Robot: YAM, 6 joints.
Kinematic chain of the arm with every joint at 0, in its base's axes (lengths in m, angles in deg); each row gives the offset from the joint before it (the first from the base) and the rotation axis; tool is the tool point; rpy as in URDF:
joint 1: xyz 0 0 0.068 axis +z
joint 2: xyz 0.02 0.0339 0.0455 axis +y
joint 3: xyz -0.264 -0.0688 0 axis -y
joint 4: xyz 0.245 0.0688 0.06 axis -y
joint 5: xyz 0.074 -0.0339 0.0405 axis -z
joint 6: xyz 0.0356 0 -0.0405 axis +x
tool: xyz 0 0 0 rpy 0 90 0
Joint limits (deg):
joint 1: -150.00..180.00
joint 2: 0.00..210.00
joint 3: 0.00..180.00
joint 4: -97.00..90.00
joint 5: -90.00..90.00
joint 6: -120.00..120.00
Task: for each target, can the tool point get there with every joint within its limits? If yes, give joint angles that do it. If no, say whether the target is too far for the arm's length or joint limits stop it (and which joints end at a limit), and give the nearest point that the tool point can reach.
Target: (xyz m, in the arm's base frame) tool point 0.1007 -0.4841 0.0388
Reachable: yes | joints -81.97 149.30 106.07 -29.33 -64.20 -39.42
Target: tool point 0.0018 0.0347 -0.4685
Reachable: no: joint limits stop it (at a limit: joint 2) | nearest point 0.0048 0.0932 -0.3453 | short by 0.136 m
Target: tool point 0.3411 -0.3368 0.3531
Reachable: yes | joints -48.25 120.31 120.07 -30.35 -58.03 -80.17
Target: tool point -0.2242 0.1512 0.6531
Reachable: yes | joints -35.68 57.09 149.07 44.23 12.95 7.96
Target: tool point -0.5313 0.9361 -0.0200
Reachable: no: too far | nearest point -0.3164 0.5574 0.0350 | short by 0.439 m
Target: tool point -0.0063 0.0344 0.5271
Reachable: yes | joints -102.77 24.72 73.58 -0.99 22.68 99.31
